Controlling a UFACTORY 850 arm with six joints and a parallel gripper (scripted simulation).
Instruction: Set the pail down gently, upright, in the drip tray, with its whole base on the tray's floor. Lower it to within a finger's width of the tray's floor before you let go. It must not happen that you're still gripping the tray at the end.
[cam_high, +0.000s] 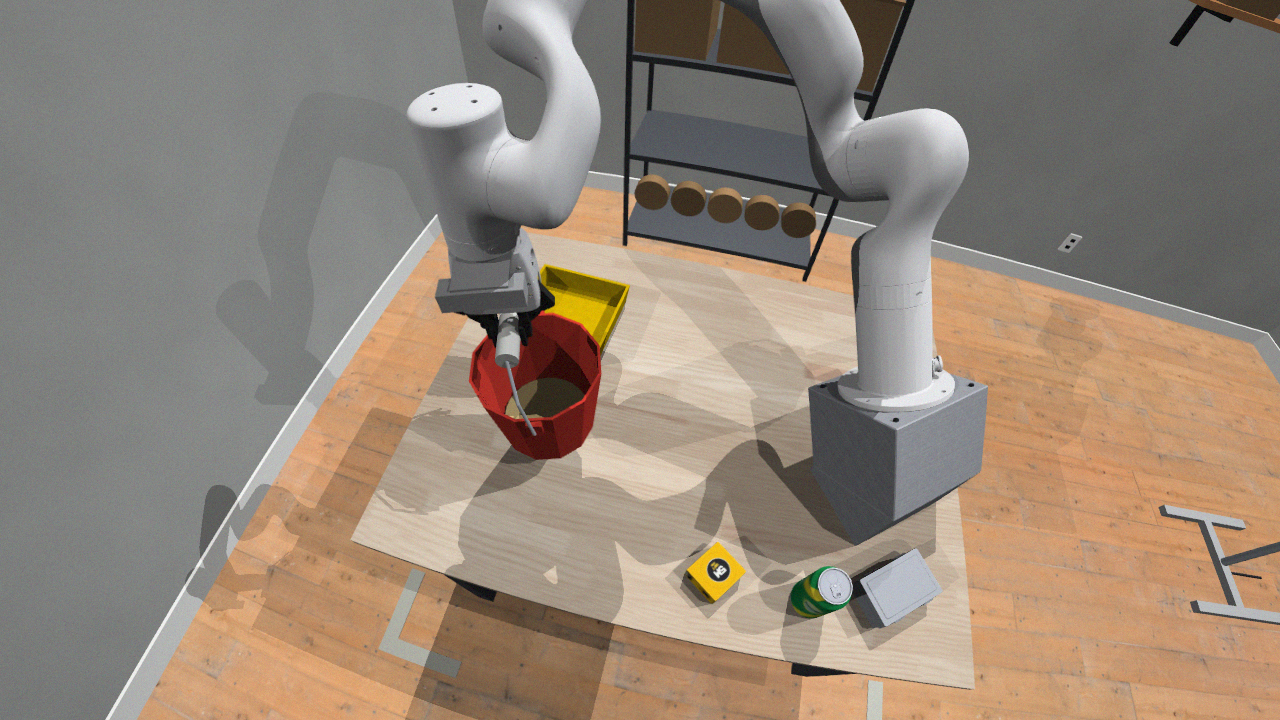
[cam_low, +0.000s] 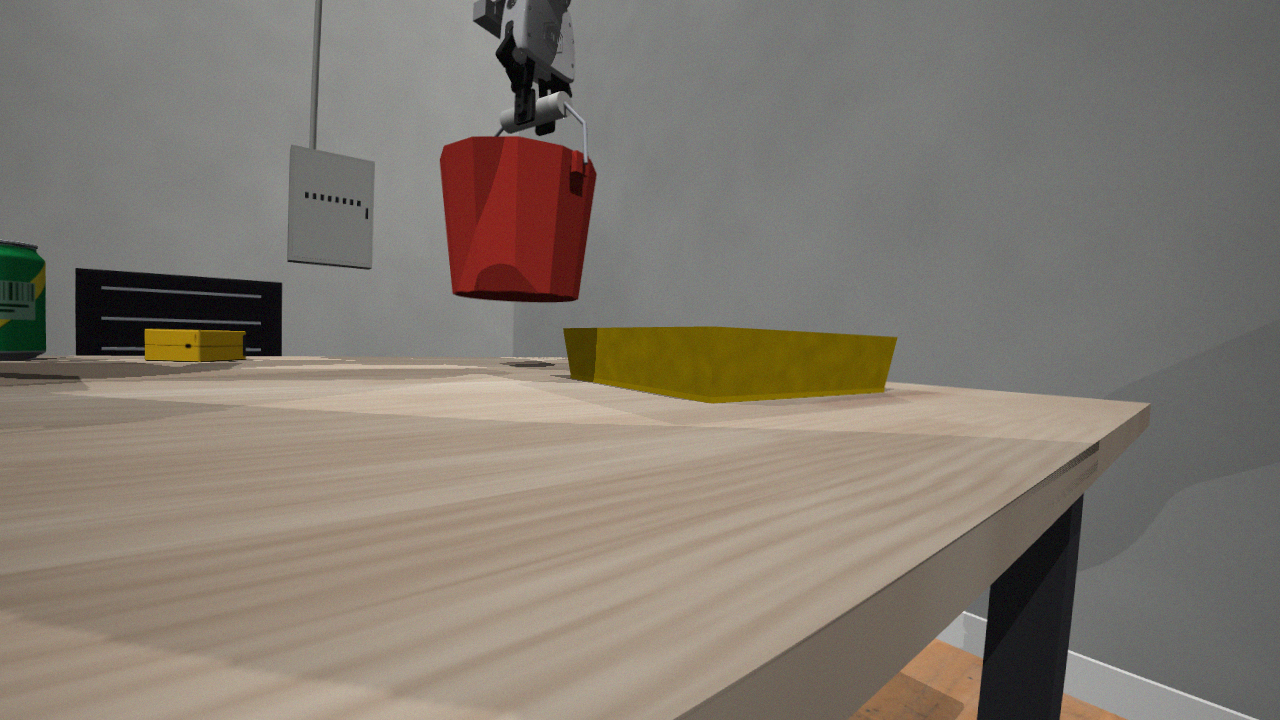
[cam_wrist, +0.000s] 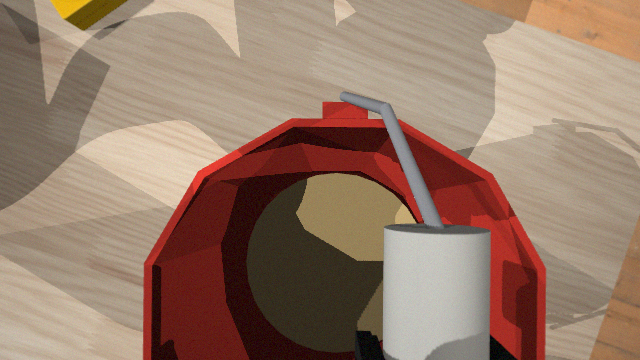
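Now: the wire handle 10 mm behind my hand and 30 mm below it. The rest, counted from my hand: yellow drip tray: 10 mm behind, 310 mm to the right, 320 mm below; then red pail: 20 mm behind, 100 mm below; then grey box: 640 mm behind, 260 mm to the left, 310 mm below.
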